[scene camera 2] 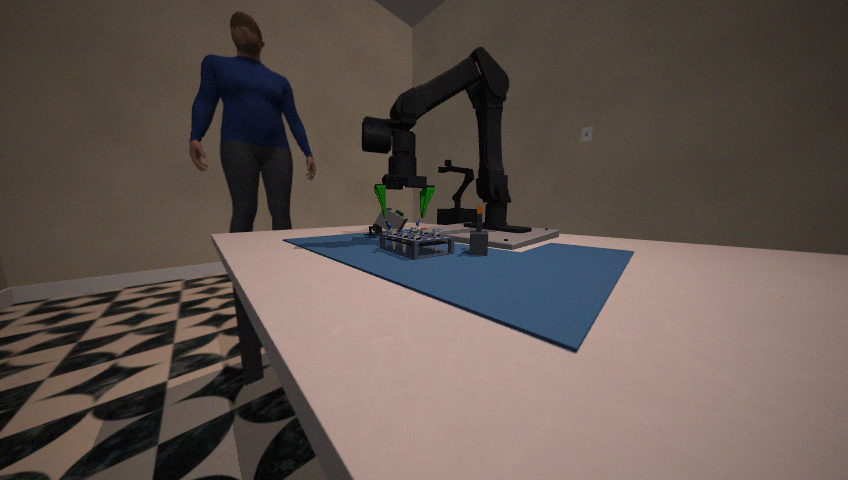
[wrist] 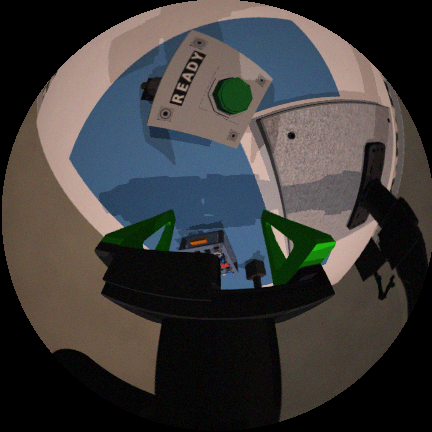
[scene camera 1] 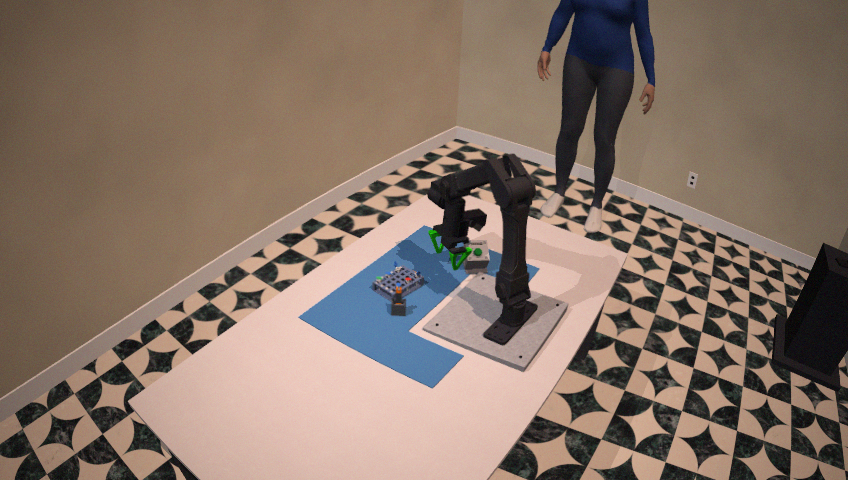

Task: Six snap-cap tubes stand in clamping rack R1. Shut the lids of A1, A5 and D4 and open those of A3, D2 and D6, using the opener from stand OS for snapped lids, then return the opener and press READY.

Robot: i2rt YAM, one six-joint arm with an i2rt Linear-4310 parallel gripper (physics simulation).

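Places are measured from the arm's base along level axes (x ahead, y left, z up), in centimetres.
Pixels of known places: gripper, fingertip midpoint: (scene camera 2: 404,217) (wrist: 217,214) (scene camera 1: 446,261); arm's base, origin of the base link: (scene camera 2: 494,228) (wrist: 366,189) (scene camera 1: 511,322).
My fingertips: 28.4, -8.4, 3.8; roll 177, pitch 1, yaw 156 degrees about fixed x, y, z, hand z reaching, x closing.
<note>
Ahead of a thing's pixels: the offset from my fingertips to its top centre, as dx, dy, dz. "pt": to the spot under its first point. Level surfaces: height alone.
My gripper (scene camera 1: 448,259) (scene camera 2: 404,217) (wrist: 217,214) is open and empty, its green fingers pointing down above the mat between the rack and the READY box. Rack R1 @[+7.4, +13.2, +0.2] (scene camera 2: 416,239) (wrist: 218,240) stands on the mat with small coloured lids; a blue one @[pt +10.9, +10.6, -0.6] (scene camera 1: 395,264) sticks up. Which tubes are open is too small to tell. The opener @[-0.2, +22.8, +2.8] (scene camera 1: 398,290) (scene camera 2: 479,210), orange-topped, is upright in its dark stand OS @[-0.2, +22.8, -1.7] (scene camera 1: 398,309) (scene camera 2: 479,244) (wrist: 255,268) beside the rack. The grey READY box @[-3.5, -10.9, +2.7] (scene camera 1: 476,265) (wrist: 192,117) has a green button @[-5.0, -9.3, +1.8] (scene camera 1: 477,252) (wrist: 233,95). In the wrist view my gripper's body hides part of the rack and the opener's top.
The blue mat @[dz -5.6] (scene camera 1: 357,321) (scene camera 2: 505,291) lies on the pale table @[dz -6.0] (scene camera 1: 267,386) (scene camera 2: 416,368). My arm stands on a grey base plate (scene camera 1: 458,327) (wrist: 320,150) beside the mat. A person (scene camera 1: 601,77) (scene camera 2: 252,118) stands behind the table. A dark pedestal (scene camera 1: 812,324) stands off the table.
</note>
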